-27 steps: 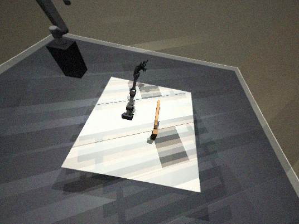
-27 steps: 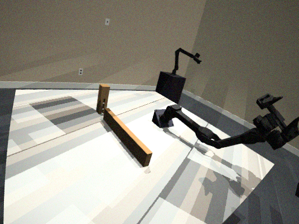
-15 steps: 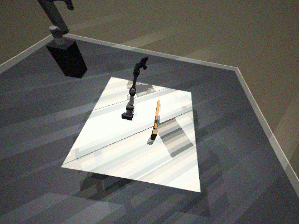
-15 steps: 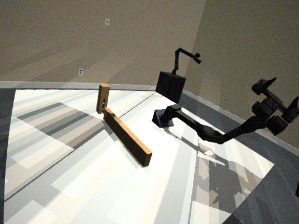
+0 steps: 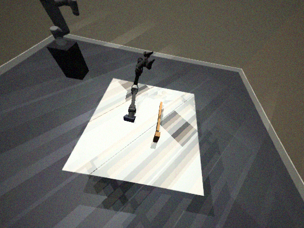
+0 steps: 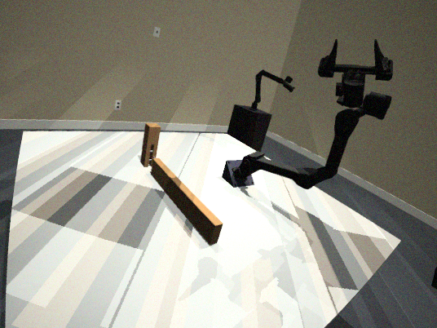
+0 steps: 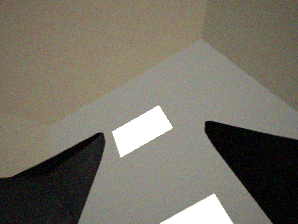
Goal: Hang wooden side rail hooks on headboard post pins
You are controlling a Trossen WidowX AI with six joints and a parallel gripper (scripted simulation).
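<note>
Right now my gripper tip is 610 mm to the left of the headboard post, 530 mm above it and 160 mm short of it.
</note>
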